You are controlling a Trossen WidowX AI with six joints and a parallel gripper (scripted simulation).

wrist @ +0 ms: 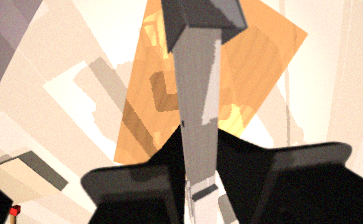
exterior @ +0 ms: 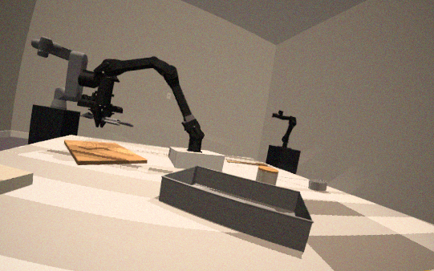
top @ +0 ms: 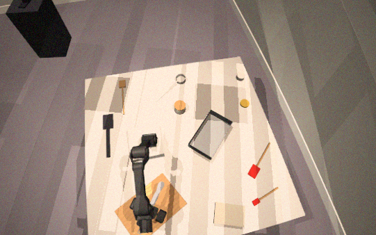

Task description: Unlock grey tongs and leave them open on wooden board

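Right now the wooden board is 1 cm behind my gripper tip, 2 cm to the left of it and 10 cm below it. Also, from my gripper tip: roasting tin: 40 cm ahead, 47 cm to the left, 8 cm below; black spatula: 31 cm behind, 53 cm to the left, 10 cm below; pale board: 46 cm ahead, 4 cm to the right, 9 cm below.
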